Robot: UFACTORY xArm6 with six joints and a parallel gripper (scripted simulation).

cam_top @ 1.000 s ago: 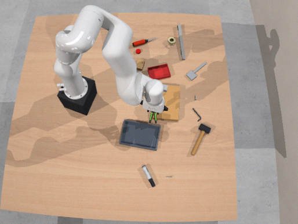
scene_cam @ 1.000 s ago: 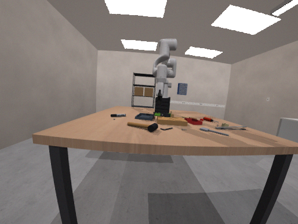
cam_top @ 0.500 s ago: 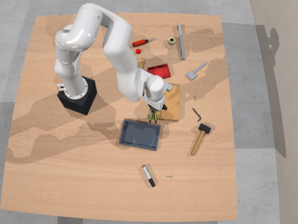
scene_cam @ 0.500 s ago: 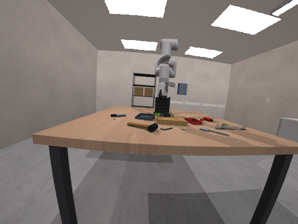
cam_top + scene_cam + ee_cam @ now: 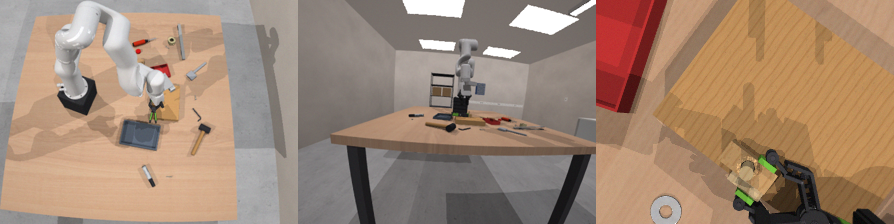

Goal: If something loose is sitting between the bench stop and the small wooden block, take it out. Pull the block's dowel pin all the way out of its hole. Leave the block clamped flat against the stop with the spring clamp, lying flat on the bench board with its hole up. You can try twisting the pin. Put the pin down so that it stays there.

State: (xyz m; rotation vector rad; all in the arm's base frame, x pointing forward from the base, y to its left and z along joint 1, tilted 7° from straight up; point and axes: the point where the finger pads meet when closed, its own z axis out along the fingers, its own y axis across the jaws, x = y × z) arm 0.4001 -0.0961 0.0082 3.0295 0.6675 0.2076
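The dowel pin lies 8 cm below my hand, 4 cm to the left of it and 1 cm ahead of it. From my hand the other things lie so: small wooden block (10 cm below, 4 cm to the left, 1 cm ahead); red tray (22 cm to the left, 13 cm below, 5 cm ahead); dark grey tray (14 cm to the right, 13 cm below, 10 cm behind).
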